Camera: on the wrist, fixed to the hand. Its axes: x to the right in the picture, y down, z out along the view.
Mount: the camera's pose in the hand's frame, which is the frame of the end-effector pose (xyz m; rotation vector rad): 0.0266 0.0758 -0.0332 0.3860 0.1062 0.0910
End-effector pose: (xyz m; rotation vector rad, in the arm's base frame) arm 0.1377 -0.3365 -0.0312 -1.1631 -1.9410 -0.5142
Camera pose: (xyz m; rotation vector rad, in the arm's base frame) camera 0.2107 -0.3071 0.0058 -0.9493 -1.7868 -0.1389
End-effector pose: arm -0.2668 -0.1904 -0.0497 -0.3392 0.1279 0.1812
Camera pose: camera -0.2590 -0.1273 -0.1090 0.0421 0.2789 0.2238
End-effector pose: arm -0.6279 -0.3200 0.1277 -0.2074 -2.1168 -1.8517
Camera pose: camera -0.6242 -0.3440 0.2112 -0.1087 -2.2944 -1.3394
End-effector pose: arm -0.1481 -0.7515 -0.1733 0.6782 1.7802 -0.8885
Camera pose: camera -0.1160 -0.6796 -0.2101 1.0621 1.6688 -1.1652
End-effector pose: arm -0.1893 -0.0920 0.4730 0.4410 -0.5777 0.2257
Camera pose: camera -0.1765 -0.0075 0.4889 0.7719 -0.4498 0.4488
